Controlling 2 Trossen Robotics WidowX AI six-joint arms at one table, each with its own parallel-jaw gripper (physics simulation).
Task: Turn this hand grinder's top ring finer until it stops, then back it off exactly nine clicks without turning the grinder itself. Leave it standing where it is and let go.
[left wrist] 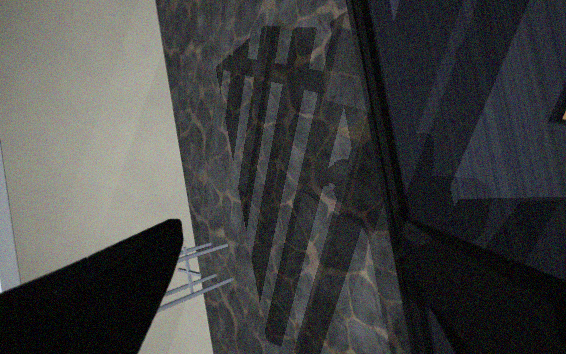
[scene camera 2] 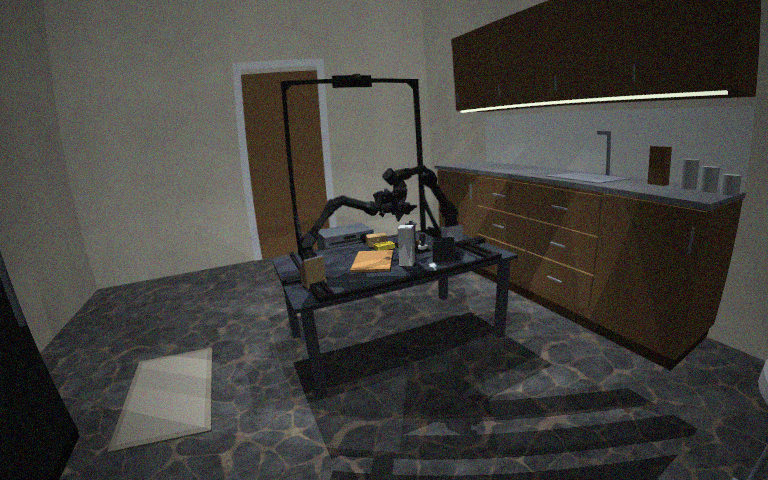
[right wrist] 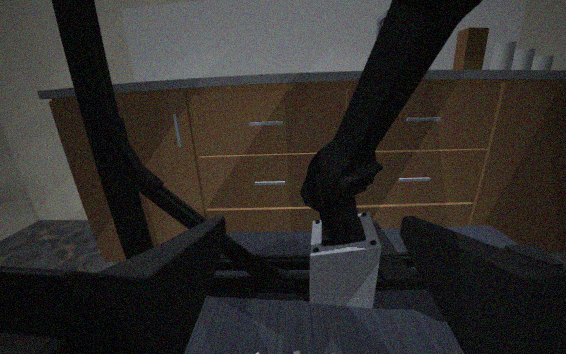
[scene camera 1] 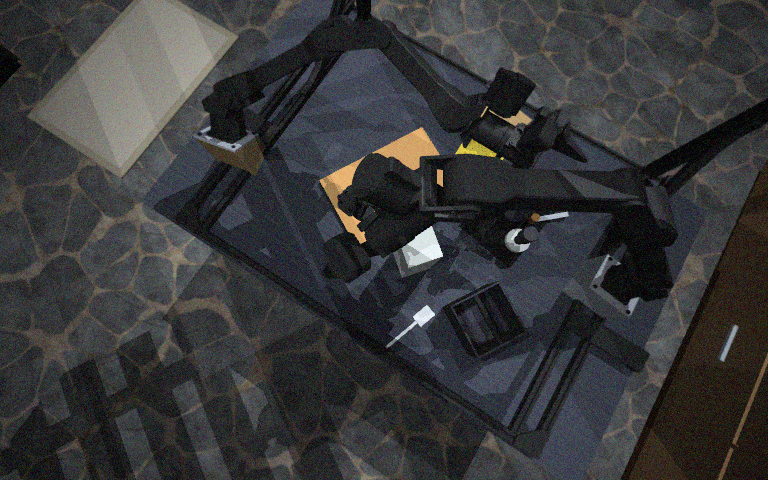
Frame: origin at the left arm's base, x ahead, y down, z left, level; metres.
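Where they show: left gripper, between the fingertips: (left wrist: 293,230) (scene camera 2: 399,215); right gripper, between the fingertips: (scene camera 2: 413,204) (right wrist: 313,225); left arm's base, origin of its link: (scene camera 2: 451,226) (right wrist: 342,231) (scene camera 1: 618,284); right arm's base, origin of its link: (scene camera 2: 310,262) (scene camera 1: 227,134).
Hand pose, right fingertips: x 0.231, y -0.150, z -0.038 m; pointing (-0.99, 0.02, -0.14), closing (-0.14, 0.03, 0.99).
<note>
Things, the pixels of their top centre, and the offset from my right fingertips. "spot": a spot on its surface instead. Level surfaces: height alone.
- hand grinder, centre of its top: (scene camera 1: 531,233) (scene camera 2: 422,233) dx -0.025, dy +0.163, dz +0.061 m
- dark table, height of its surface: dy +0.255 m
- thin white bar with a brown knob, a spot on its surface: (scene camera 1: 535,217) spot: dx -0.020, dy +0.219, dz -0.003 m
- tall white carton, centre of its top: (scene camera 1: 419,244) (scene camera 2: 405,226) dx +0.146, dy +0.055, dz +0.265 m
- orange board, centre of its top: (scene camera 1: 390,185) (scene camera 2: 373,259) dx +0.302, dy +0.240, dz +0.154 m
- yellow block, centre of its top: (scene camera 1: 480,155) (scene camera 2: 384,243) dx +0.179, dy +0.225, dz -0.048 m
- black open box, centre of its top: (scene camera 1: 488,319) (scene camera 2: 443,240) dx -0.062, dy +0.155, dz +0.273 m
- white scoop, centre of its top: (scene camera 1: 408,328) dx +0.047, dy +0.253, dz +0.395 m
The hand grinder (scene camera 1: 519,238) (scene camera 2: 421,246) stands on the dark table (scene camera 1: 287,238), seen from above as a dark round body with a white crescent on top. Its crank, a thin white bar with a brown knob (scene camera 1: 535,217), points right. The left arm's link partly overhangs the grinder. My left gripper (scene camera 1: 346,257) is open and empty, well left of the grinder near the table's front edge; its wrist view shows only floor and table edge. My right gripper (scene camera 1: 558,138) (right wrist: 313,225) is open and empty, raised behind the grinder.
A tall white carton (scene camera 1: 420,250) (scene camera 2: 406,245) stands left of the grinder. An orange board (scene camera 1: 392,157) (scene camera 2: 373,261) and a yellow block (scene camera 1: 474,149) lie behind. A black open box (scene camera 1: 484,319) and a white scoop (scene camera 1: 417,320) lie in front. The left arm's grey base block (right wrist: 345,277) stands ahead of the right gripper.
</note>
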